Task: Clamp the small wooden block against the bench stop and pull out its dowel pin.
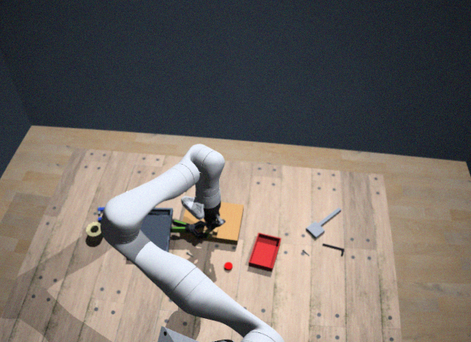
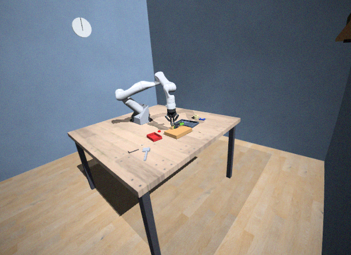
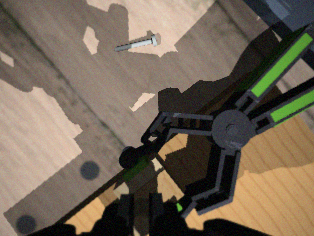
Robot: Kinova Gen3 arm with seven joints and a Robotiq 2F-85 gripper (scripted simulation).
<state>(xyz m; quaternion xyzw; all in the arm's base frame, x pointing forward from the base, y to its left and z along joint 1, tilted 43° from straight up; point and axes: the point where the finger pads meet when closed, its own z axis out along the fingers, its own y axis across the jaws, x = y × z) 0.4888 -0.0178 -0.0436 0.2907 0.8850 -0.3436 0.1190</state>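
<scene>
The dowel pin lies 20 mm below my hand. From my hand the other things lie so: bench board (60 mm below, 60 mm ahead, 10 mm to the left); wooden block (40 mm below); red disc (100 mm behind, 80 mm to the right, 70 mm below).
</scene>
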